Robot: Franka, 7 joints.
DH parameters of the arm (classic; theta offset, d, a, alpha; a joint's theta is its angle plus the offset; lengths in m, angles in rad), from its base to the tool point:
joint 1: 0 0.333 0 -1.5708
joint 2: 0 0 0 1.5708
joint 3: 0 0.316 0.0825 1.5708
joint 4: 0 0 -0.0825 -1.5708
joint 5: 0 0.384 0 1.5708
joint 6: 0 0 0.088 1.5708
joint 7: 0 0.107 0 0
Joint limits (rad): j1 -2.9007..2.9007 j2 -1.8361..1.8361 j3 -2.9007..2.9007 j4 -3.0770..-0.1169 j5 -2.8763..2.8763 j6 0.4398..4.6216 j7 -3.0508..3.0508
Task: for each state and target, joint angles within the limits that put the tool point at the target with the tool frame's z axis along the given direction. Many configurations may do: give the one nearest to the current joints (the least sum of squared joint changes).
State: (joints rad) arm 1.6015 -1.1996 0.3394 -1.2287 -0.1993 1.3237 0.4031
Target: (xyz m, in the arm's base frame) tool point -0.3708 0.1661 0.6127 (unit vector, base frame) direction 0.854 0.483 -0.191
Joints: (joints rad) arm 1.2186 -1.1527 1.0867 -2.0388 -0.4249 1.4659 0.4031
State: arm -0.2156 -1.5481 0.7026 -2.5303 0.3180 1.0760 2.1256
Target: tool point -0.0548 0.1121 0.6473 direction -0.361 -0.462 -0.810
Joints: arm -0.2085 -1.5150 0.4304 -2.2061 -0.3234 0.4398 2.1256
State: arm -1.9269 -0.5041 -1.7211 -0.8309 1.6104 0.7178 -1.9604
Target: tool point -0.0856 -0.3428 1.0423 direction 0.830 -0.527 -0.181
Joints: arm -1.2710 0.1615 -1.2654 -0.5921 1.8653 1.3090 -1.9604
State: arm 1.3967 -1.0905 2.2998 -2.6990 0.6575 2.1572 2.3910
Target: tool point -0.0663 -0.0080 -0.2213 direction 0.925 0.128 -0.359
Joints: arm 1.2942 -1.7137 2.9007 -2.1388 1.3932 1.9126 2.3910
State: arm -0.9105 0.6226 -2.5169 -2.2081 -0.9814 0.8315 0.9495
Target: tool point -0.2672 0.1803 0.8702 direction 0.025 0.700 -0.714
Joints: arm -0.8392 0.5457 -2.9007 -1.5804 -0.5088 1.5218 0.9495
